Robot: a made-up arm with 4 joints. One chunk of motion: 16 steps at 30 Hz.
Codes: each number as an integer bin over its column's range. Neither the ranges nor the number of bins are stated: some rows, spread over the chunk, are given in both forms.
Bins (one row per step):
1: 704 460 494 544 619 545
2: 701 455 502 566 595 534
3: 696 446 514 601 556 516
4: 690 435 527 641 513 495
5: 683 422 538 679 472 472
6: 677 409 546 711 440 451
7: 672 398 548 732 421 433
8: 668 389 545 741 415 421
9: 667 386 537 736 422 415
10: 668 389 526 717 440 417
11: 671 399 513 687 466 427
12: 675 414 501 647 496 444
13: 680 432 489 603 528 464
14: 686 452 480 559 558 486
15: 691 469 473 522 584 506
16: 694 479 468 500 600 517
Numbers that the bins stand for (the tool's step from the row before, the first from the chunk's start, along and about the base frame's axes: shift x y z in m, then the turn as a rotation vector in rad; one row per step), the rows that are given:
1: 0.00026 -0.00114 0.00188 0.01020 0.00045 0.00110
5: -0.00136 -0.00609 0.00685 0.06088 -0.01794 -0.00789
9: -0.00259 -0.01077 0.00674 0.08228 -0.02420 -0.01490
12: -0.00197 -0.00713 0.00267 0.04887 -0.01494 -0.01133
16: -0.00051 0.00133 -0.00106 -0.00631 -0.00192 -0.00235
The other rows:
2: 0.00003 -0.00179 0.00278 0.01846 -0.00255 -0.00025
3: -0.00035 -0.00296 0.00414 0.03160 -0.00743 -0.00247
4: -0.00082 -0.00439 0.00561 0.04662 -0.01281 -0.00505
6: -0.00182 -0.00778 0.00776 0.07289 -0.02194 -0.01047
7: -0.00220 -0.00921 0.00799 0.08077 -0.02432 -0.01269
8: -0.00251 -0.01038 0.00765 0.08415 -0.02507 -0.01417
10: -0.00251 -0.01038 0.00550 0.07514 -0.02194 -0.01466
11: -0.00228 -0.00908 0.00403 0.06388 -0.01869 -0.01343
13: -0.00159 -0.00478 0.00131 0.03235 -0.01093 -0.00887
14: -0.00113 -0.00218 0.00029 0.01583 -0.00718 -0.00616
15: -0.00074 0.00003 -0.00050 0.00195 -0.00393 -0.00370

